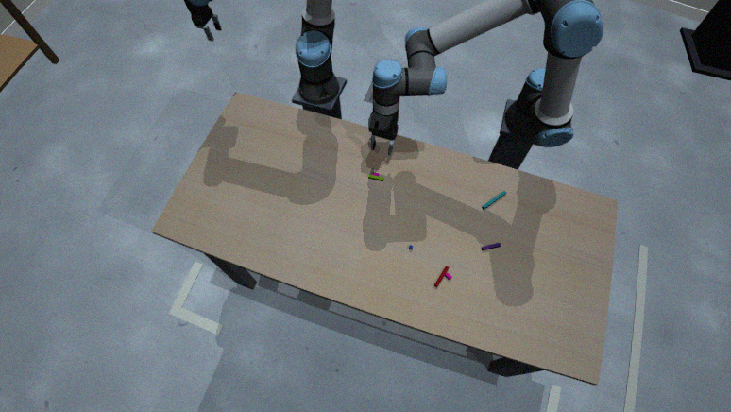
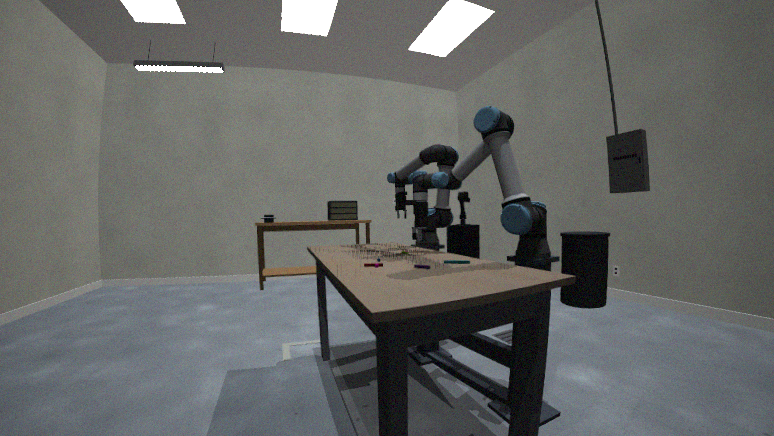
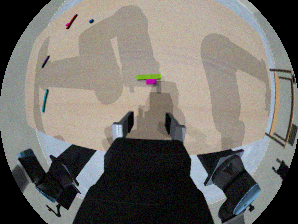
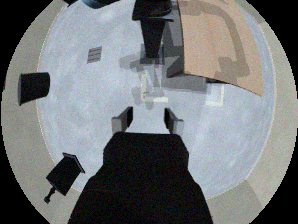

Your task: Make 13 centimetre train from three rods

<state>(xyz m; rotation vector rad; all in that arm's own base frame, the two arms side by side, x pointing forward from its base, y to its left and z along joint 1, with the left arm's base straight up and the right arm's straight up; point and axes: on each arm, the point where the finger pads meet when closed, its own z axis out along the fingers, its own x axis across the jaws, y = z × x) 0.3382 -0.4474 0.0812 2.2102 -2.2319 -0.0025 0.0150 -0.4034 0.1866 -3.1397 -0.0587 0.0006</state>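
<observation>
The lime rod is 70 mm ahead of my left hand, 10 mm to the right of it and 80 mm below it. From my left hand the other things lie so: turquoise rod 80 mm ahead, 390 mm to the left, 80 mm below; then blue rod 290 mm ahead, 140 mm to the left, 80 mm below; then red rod 360 mm ahead, 250 mm to the left, 80 mm below.
</observation>
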